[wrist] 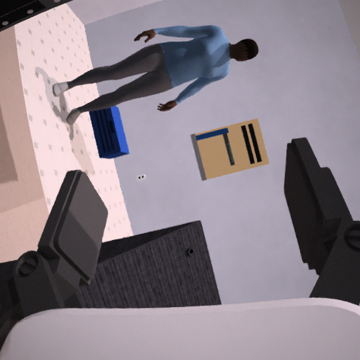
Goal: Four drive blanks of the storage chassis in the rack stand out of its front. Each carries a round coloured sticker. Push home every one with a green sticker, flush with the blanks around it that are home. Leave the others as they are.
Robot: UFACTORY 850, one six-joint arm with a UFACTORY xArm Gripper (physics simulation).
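Observation:
My gripper (186,177) is open, its two dark fingers wide apart at the left and right of the wrist view, with no object between them. The drive blanks, their stickers and the front of the storage chassis do not show in this view. At the top left corner a piece of dark equipment (20,11) with small round screw heads shows in part; I cannot tell whether it belongs to the rack.
The view is tilted sideways. A person (192,60) in a blue top stands by the wall. A blue crate (111,132), a tan wall board (215,155), a wall socket (141,177) and a dark cabinet (155,272) with a small knob also show.

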